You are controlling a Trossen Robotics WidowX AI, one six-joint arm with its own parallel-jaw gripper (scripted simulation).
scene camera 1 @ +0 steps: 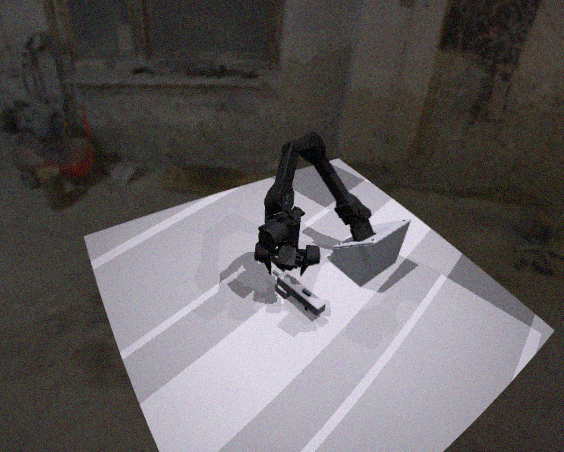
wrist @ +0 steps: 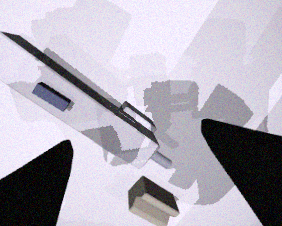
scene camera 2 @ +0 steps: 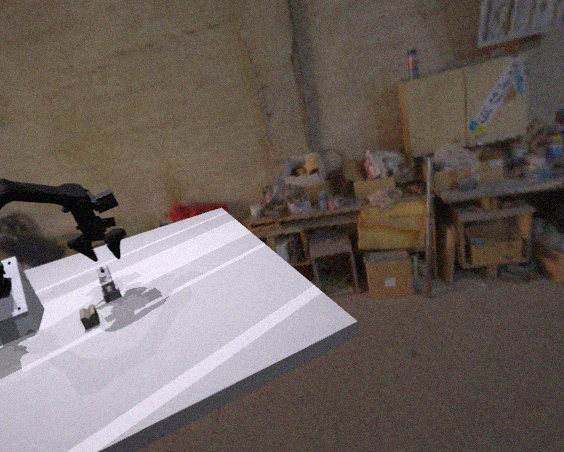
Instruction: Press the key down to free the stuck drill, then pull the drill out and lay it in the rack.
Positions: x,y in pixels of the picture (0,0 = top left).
Scene:
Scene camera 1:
my gripper: 285,274
grey housing: 286,286
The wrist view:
my gripper: 138,135
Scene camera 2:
my gripper: 108,259

